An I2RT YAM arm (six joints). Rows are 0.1 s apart.
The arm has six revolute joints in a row. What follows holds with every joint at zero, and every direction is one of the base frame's. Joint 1 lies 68.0 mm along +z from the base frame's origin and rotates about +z. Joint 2 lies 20.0 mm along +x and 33.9 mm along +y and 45.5 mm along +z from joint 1 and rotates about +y. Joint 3 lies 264.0 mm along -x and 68.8 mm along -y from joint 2 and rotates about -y. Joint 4 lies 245.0 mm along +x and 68.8 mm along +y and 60.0 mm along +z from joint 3 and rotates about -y. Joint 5 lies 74.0 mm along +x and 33.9 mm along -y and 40.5 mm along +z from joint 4 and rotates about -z. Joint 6 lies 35.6 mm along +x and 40.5 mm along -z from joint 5 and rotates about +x. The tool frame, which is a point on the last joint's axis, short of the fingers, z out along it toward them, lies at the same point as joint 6; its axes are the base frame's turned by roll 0.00, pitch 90.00 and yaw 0.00 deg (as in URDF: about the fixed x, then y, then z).
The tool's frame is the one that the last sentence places.
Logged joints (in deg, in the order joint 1, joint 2, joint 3, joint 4, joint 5, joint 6), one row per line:
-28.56 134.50 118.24 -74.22 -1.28 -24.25
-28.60 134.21 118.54 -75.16 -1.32 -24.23
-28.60 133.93 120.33 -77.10 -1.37 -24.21
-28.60 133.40 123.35 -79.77 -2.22 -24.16
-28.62 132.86 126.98 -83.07 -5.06 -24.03
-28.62 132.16 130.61 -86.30 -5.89 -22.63
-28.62 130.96 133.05 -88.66 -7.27 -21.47
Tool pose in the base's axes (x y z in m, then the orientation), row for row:
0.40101 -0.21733 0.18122 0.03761 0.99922 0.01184 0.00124
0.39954 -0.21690 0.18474 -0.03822 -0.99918 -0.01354 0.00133
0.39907 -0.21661 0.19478 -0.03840 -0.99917 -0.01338 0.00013
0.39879 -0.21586 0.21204 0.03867 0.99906 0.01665 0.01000
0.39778 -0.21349 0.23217 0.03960 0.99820 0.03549 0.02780
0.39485 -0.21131 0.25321 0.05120 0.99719 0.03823 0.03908
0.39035 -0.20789 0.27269 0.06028 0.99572 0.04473 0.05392
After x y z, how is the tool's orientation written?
As a quaternion, x y z w.
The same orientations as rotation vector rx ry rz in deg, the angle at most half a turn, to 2 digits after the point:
6.76 179.72 2.13
-6.87 -179.70 -2.44
-6.91 -179.84 -2.41
6.92 178.70 2.98
7.00 176.56 6.28
8.99 175.16 6.72
10.49 173.33 7.79

